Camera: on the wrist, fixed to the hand. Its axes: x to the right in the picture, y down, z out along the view.
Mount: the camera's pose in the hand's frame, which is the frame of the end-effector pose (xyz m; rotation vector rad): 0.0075 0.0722 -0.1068 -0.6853 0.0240 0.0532
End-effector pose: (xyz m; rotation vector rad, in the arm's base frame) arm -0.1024 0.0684 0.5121 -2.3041 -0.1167 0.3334
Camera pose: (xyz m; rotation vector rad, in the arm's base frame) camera -0.0673 -0.0549 0.5279 -2.9922 -0.1787 0.3259
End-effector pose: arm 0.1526 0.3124 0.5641 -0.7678 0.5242 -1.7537
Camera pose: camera 0.1222 0.2804 0.4427 -1.1870 1.1807 -1.5317
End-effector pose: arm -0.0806 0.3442 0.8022 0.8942 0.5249 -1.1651
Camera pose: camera -0.0011 0.4367 0.7598 0.3264 0.8469 -0.8354
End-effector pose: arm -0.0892 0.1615 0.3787 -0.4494 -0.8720 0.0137
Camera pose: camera 0.0071 0.1883 0.2969 -1.1103 -0.8274 -0.2480
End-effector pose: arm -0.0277 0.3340 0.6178 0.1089 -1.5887 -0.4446
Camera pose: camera 0.0904 0.3748 0.6502 -0.4468 -1.3365 -0.9149
